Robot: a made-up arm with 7 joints.
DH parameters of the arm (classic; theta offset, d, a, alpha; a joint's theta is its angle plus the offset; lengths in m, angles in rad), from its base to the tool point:
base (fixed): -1.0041 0 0.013 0
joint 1: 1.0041 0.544 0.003 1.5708
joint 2: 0 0.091 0.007 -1.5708
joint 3: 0 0.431 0.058 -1.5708
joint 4: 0 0.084 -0.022 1.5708
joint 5: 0 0.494 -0.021 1.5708
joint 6: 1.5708 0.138 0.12 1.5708
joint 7: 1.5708 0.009 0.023 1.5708
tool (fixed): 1.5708 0.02 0 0
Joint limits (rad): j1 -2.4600..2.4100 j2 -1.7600..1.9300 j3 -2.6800..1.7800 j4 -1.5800..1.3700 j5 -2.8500..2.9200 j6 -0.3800..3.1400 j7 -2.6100..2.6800
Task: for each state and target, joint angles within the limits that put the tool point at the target. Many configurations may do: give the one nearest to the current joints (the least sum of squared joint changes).
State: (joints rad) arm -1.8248 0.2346 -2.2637 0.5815 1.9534 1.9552 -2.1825
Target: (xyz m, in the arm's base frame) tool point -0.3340 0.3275 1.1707
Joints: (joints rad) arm -1.7638 -0.1148 -2.4128 0.9110 1.8998 2.2545 -2.1227
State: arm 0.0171 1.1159 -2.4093 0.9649 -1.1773 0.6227 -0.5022
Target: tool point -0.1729 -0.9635 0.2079
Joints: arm 0.7298 1.4993 -2.4557 1.3700 -1.2316 0.6619 -0.5461
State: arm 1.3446 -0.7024 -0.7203 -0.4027 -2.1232 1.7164 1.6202
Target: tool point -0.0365 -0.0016 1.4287
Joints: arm 1.3593 -0.4122 0.2638 -0.4843 -1.7500 1.5063 1.6477
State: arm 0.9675 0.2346 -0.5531 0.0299 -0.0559 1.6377 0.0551
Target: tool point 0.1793 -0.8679 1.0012
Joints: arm 1.6055 1.0017 -0.5035 0.1045 0.0638 1.3745 0.0569
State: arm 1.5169 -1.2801 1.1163 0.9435 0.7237 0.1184 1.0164
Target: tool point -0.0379 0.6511 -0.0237
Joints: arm 1.2274 -1.6309 0.6952 1.1168 0.7036 0.1468 1.0208
